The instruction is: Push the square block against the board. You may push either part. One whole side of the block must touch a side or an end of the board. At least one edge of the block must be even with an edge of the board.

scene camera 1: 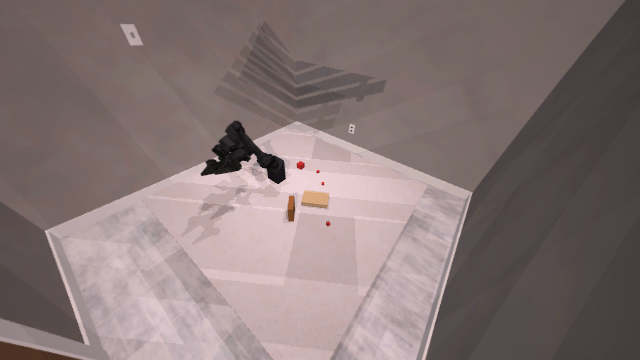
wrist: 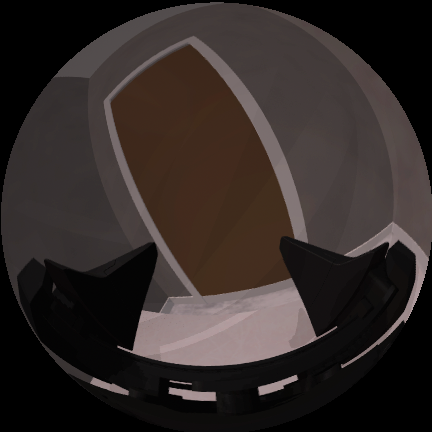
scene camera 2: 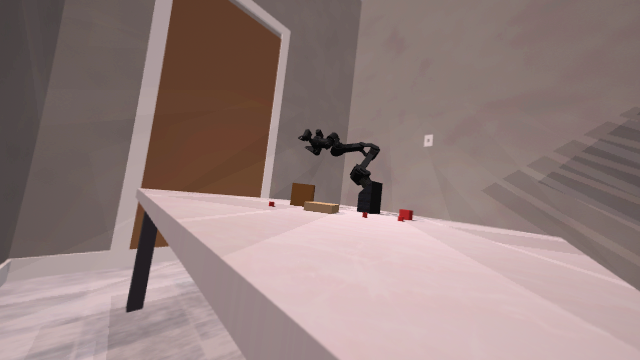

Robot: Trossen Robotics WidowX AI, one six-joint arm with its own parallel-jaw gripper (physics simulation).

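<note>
A thin brown square block stands upright on its edge on the table. A tan, longer board lies flat beside it, with a narrow gap between the two in scene camera 1's view. My gripper is open, with nothing between its fingers. It is held high above the table, well apart from both parts, and points roughly level toward the door side. The block and the board do not show in the wrist view.
A larger red cube lies near the arm's base. Small red cubes lie around the board, one near it and another on its other side. The table meets walls behind the arm.
</note>
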